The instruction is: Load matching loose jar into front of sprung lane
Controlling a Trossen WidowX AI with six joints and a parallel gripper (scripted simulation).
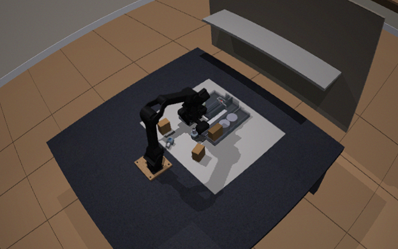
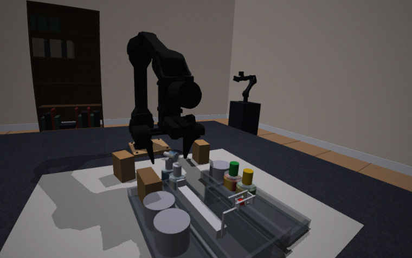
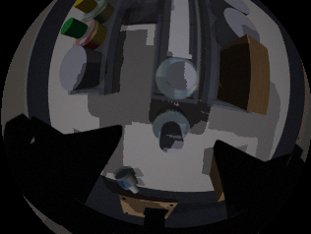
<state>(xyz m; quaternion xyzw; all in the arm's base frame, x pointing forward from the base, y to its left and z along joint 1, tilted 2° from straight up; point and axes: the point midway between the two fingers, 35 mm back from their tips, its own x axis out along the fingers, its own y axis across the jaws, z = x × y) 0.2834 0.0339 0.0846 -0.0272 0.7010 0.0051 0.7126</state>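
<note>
The brown box lies 8 cm ahead of my gripper tip, 7 cm to the right of it and 2 cm below it. From my gripper tip the other things lie so: small jar (14 cm behind, 4 cm to the left, 4 cm below); then red mark (24 cm ahead, 6 cm to the left, 1 cm above).
</note>
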